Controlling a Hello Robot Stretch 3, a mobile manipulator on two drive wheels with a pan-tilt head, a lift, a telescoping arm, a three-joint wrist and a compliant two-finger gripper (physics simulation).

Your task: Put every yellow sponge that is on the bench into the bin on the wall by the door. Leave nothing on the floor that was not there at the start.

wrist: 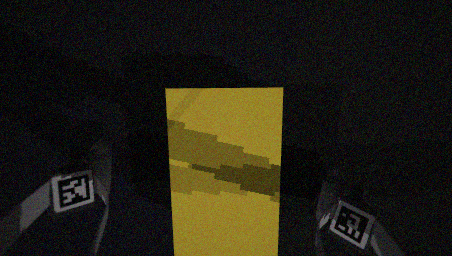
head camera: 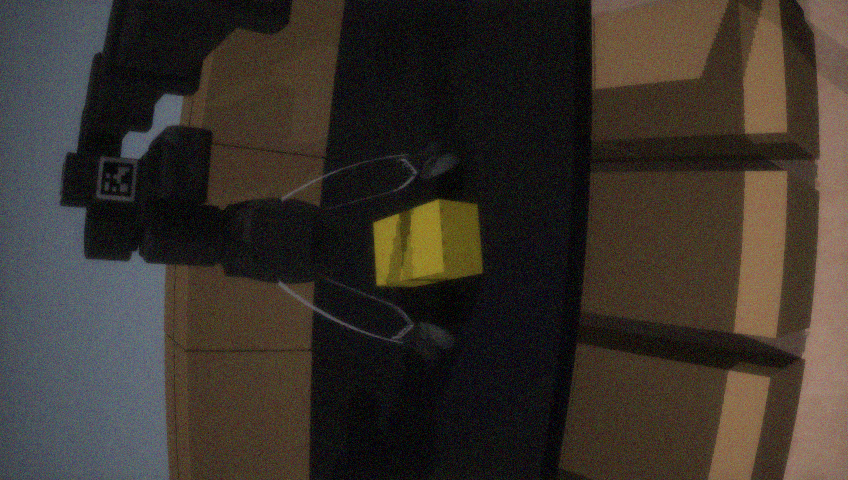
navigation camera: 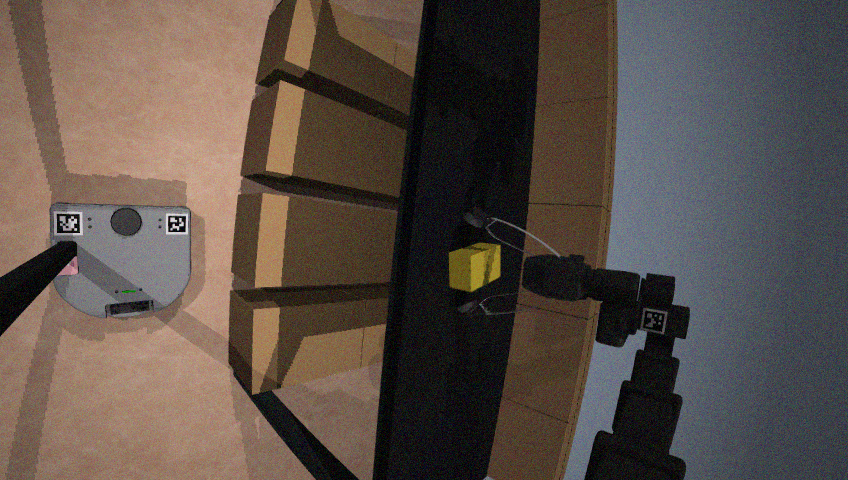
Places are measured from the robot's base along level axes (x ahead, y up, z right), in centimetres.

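Pixels of known places: gripper, between the fingertips: (wrist: 218,170) (head camera: 452,251) (navigation camera: 461,262); robot's base, origin of its link: (navigation camera: 126,220).
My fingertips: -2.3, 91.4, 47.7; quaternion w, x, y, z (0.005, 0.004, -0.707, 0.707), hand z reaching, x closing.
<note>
Ahead of a thing's pixels: the offset from my fingertips to its middle, as dx, dy, dz. "spot": to the spot under its first point. Level surfaces: height alone.
A yellow sponge {-0.3, +2.3, +1.3} (head camera: 407,246) (navigation camera: 474,270) (wrist: 225,222), block-shaped, rests on the black top of the bench {dy +0.0} (head camera: 523,267) (navigation camera: 443,386). My gripper (head camera: 436,252) (navigation camera: 471,261) (wrist: 218,170) is open, its two fingers spread wide on either side of the sponge. There is a gap between each finger and the sponge. Shadow bands cross the sponge's near face. In the wrist view the sponge runs out of the bottom edge. The exact height of the fingertips above the bench is hard to tell in the dark. The bin and the door do not show.
Light brown boxy fronts {spot: -3.5, -64.4, +11.9} (head camera: 666,249) (navigation camera: 339,237) stand below the bench's front edge. A brown panelled strip (head camera: 249,309) (navigation camera: 565,148) runs behind the black top, beside a blue-grey wall (head camera: 77,356) (navigation camera: 714,148). My wheeled base (navigation camera: 127,261) stands on the pinkish floor {dy -91.4} (navigation camera: 148,107).
</note>
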